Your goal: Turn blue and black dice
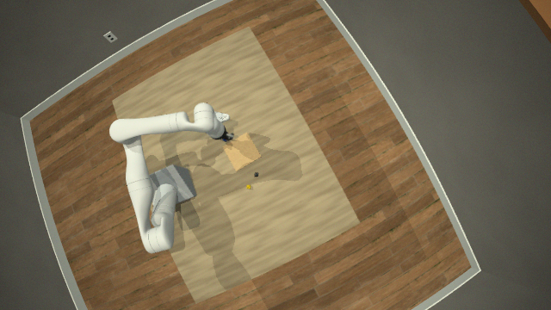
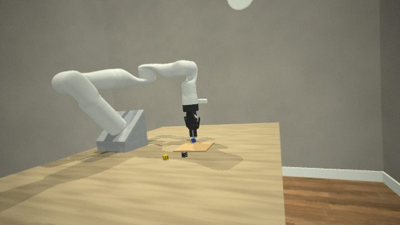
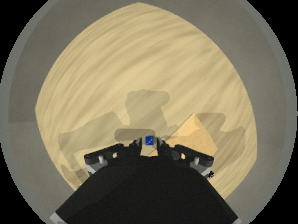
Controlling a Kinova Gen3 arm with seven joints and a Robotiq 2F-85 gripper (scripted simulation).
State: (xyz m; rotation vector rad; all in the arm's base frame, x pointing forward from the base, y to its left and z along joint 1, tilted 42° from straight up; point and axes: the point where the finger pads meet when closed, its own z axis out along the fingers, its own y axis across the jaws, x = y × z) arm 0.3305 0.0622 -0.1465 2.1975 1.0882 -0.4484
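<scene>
The blue die is 30 mm below my hand. Also, from my hand: black die: 220 mm to the right, 80 mm ahead, 30 mm below; then tan mat: 90 mm to the right, 50 mm ahead, 40 mm below; then yellow die: 260 mm to the right, 30 mm below, 20 mm ahead.
</scene>
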